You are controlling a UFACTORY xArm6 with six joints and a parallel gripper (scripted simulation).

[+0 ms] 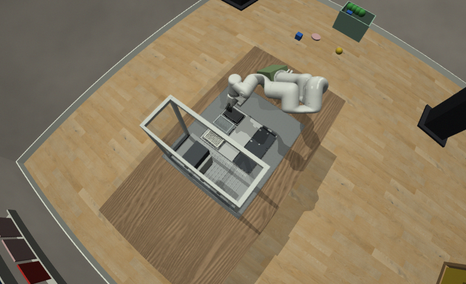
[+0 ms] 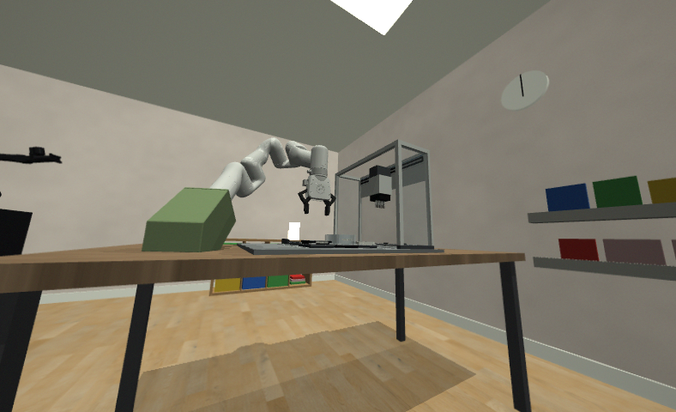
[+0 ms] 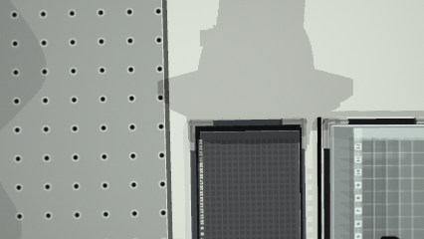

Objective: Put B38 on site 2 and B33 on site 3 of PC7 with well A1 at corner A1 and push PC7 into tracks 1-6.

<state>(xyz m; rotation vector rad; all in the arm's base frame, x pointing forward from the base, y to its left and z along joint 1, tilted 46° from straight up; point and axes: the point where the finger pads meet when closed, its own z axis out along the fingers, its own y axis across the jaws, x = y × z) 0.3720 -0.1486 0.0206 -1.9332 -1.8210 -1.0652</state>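
Right now my hand is 120 mm above the dark 384-well plate. Also, from my hand: white 96-well plate (220 mm ahead, 120 mm below, 20 mm to the left); nest s1 (140 mm below); deep-well block (110 mm below, 110 mm ahead, 10 mm to the left).
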